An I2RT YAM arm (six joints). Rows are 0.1 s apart.
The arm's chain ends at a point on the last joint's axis. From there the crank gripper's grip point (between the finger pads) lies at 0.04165 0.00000 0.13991 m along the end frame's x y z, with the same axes.
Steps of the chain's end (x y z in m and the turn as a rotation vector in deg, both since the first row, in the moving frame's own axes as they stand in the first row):
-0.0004 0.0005 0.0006 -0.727 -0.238 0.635
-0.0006 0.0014 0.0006 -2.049 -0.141 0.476
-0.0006 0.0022 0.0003 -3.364 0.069 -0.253
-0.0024 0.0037 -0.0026 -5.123 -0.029 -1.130
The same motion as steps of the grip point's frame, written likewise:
-0.0010 0.0027 0.0008 -0.727 -0.238 0.635
-0.0010 0.0067 0.0006 -2.049 -0.141 0.476
-0.0004 0.0102 0.0000 -3.364 0.069 -0.253
-0.0024 0.0154 -0.0031 -5.123 -0.029 -1.130

